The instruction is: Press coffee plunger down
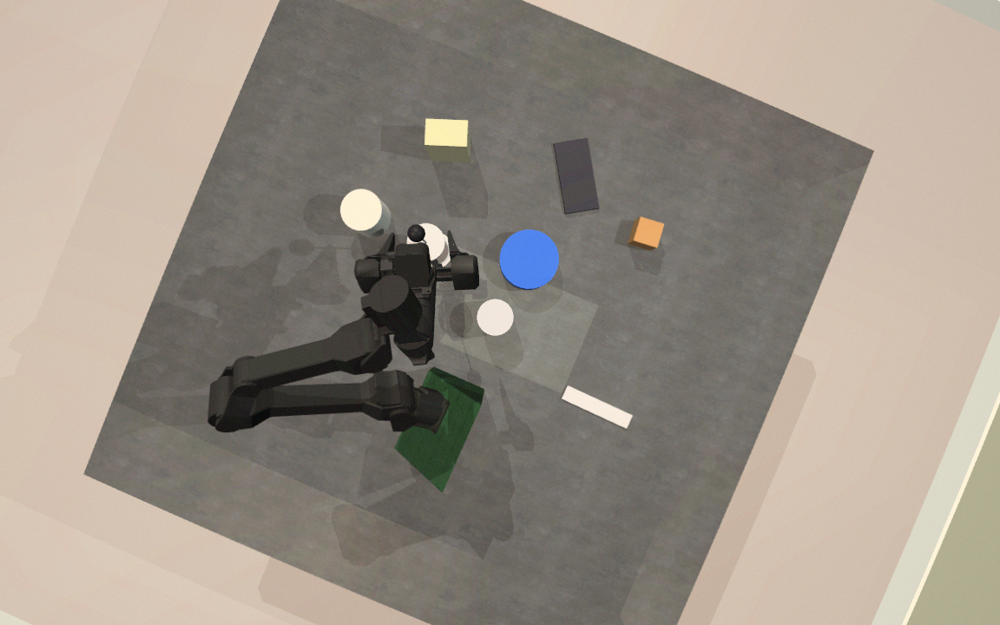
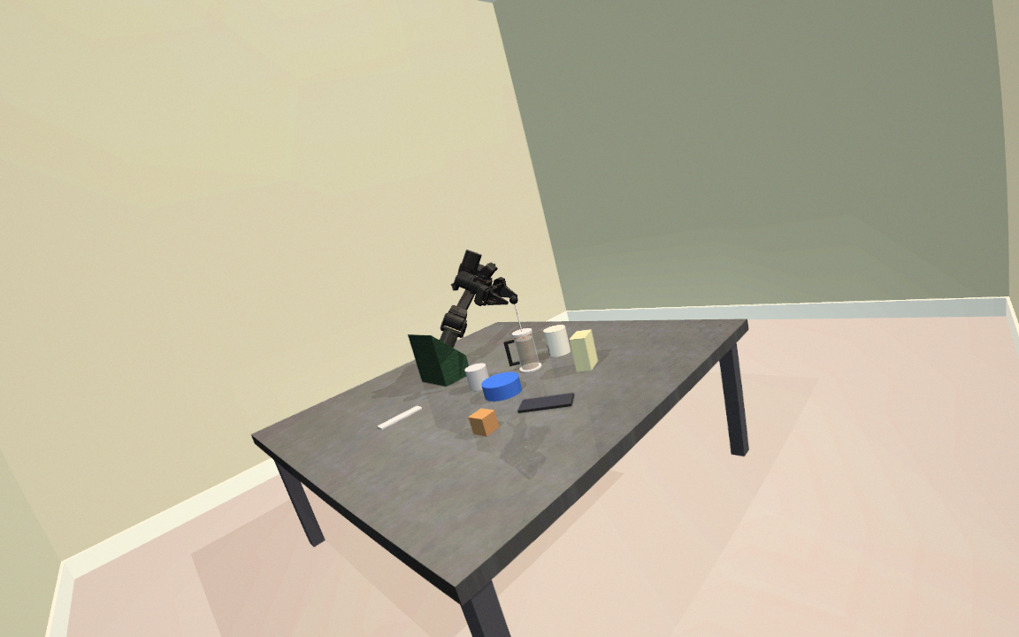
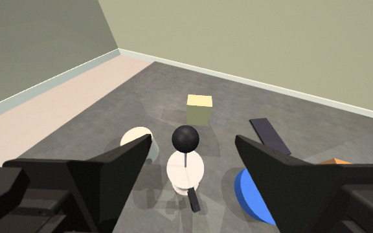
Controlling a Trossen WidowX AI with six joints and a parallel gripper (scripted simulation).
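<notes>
My gripper tip is now 1 cm past the coffee press and 13 cm above it. The rest, counted from my gripper tip: dark flat slab 26 cm ahead, 20 cm to the right, 25 cm below; pale yellow block 20 cm ahead, 6 cm to the left, 20 cm below.
</notes>
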